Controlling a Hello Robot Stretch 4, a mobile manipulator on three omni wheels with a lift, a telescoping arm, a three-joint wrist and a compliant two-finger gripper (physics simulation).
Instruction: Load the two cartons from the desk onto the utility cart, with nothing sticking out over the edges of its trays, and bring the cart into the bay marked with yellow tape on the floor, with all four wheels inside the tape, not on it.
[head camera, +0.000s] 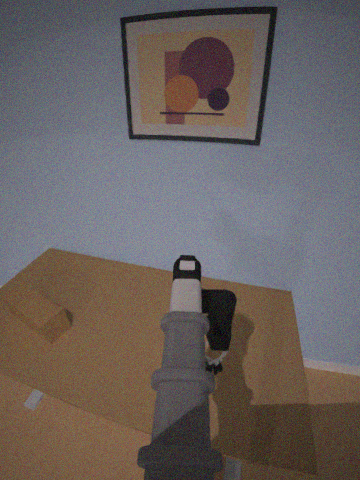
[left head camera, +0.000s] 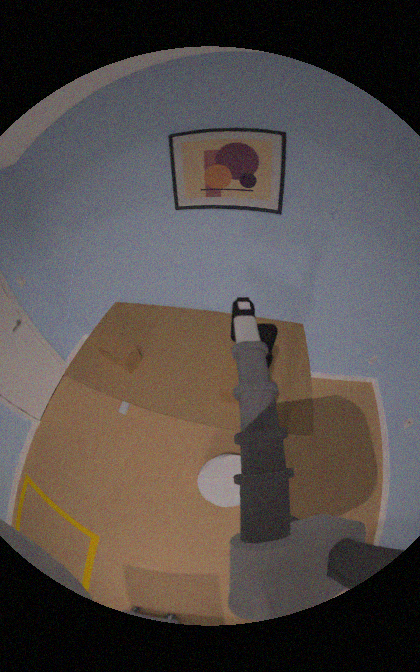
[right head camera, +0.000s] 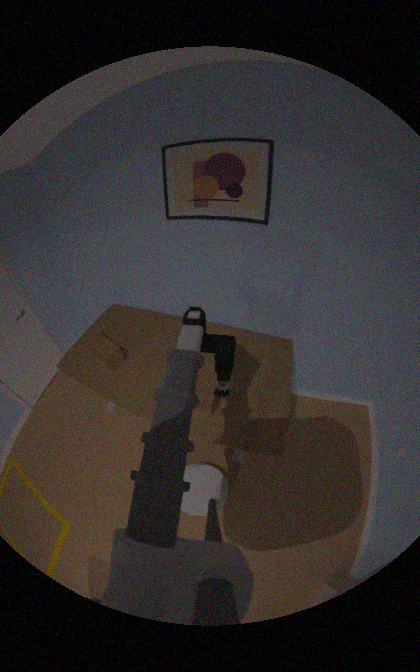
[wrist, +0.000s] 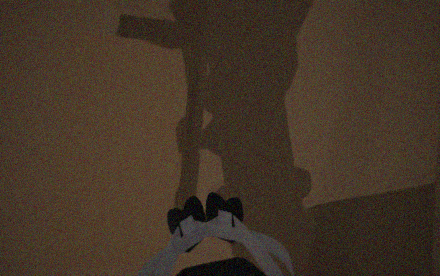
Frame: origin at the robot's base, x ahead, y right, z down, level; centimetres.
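Where they show: gripper, fingertip midpoint: (head camera: 211, 371) (wrist: 205, 210).
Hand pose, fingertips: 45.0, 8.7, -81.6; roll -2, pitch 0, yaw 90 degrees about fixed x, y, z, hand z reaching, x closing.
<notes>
After its pixels a point has its place, as x, y, z.
A brown carton (head camera: 52, 322) {61.0, -53.0, -79.2} (left head camera: 133, 359) (right head camera: 111, 354) lies on the left part of the wooden desk (head camera: 120, 295) {87.3, -33.0, -69.4} (left head camera: 175, 325) (right head camera: 145, 330). The second carton cannot be made out clearly; the arm covers part of the desk. My gripper (head camera: 214, 368) {44.9, 8.7, -81.6} (right head camera: 221, 392) (wrist: 205, 210) {44.9, 8.7, -81.6} points down over the desk's right part, to the right of the carton, with its fingertips together and nothing visible between them. The yellow tape (left head camera: 91, 562) (right head camera: 59, 550) marks a bay on the floor at the lower left. The cart cannot be identified clearly; small dark parts show at the left head view's bottom edge.
A white round disc (left head camera: 216, 480) (right head camera: 202, 492) is low in front of the desk, beside the arm. A blue wall with a framed picture (head camera: 210, 65) {105.6, 6.4, -165.8} rises behind the desk. A pale door (left head camera: 22, 357) stands at the left. The arm's shadow falls across the desk.
</notes>
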